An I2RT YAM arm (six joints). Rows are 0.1 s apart.
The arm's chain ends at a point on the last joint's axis. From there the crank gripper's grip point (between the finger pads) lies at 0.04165 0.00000 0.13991 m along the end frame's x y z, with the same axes.
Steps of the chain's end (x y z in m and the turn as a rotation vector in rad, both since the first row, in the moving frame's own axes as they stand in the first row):
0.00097 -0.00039 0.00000 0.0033 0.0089 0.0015
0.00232 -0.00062 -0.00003 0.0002 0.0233 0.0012
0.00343 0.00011 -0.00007 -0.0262 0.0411 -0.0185
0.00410 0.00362 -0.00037 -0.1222 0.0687 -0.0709
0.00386 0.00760 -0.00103 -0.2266 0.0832 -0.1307
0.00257 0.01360 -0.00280 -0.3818 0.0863 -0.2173
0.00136 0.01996 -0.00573 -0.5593 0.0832 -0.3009
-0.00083 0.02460 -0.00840 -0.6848 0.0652 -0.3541
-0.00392 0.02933 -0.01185 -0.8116 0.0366 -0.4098
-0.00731 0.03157 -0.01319 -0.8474 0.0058 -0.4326
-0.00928 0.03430 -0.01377 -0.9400 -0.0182 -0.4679
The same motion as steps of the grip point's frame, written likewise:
0.00221 -0.00079 -0.00038 0.0033 0.0089 0.0015
0.00557 -0.00060 -0.00104 0.0002 0.0233 0.0012
0.00917 0.00293 -0.00194 -0.0262 0.0411 -0.0185
0.01407 0.01719 -0.00441 -0.1222 0.0687 -0.0709
0.01692 0.03239 -0.00789 -0.2266 0.0832 -0.1307
0.01883 0.05453 -0.01512 -0.3818 0.0863 -0.2173
0.02164 0.07865 -0.02719 -0.5593 0.0832 -0.3009
0.02097 0.09539 -0.03753 -0.6848 0.0652 -0.3541
0.01894 0.11148 -0.04978 -0.8116 0.0366 -0.4098
0.01354 0.11736 -0.05288 -0.8474 0.0058 -0.4326
0.01250 0.12771 -0.06115 -0.9400 -0.0182 -0.4679

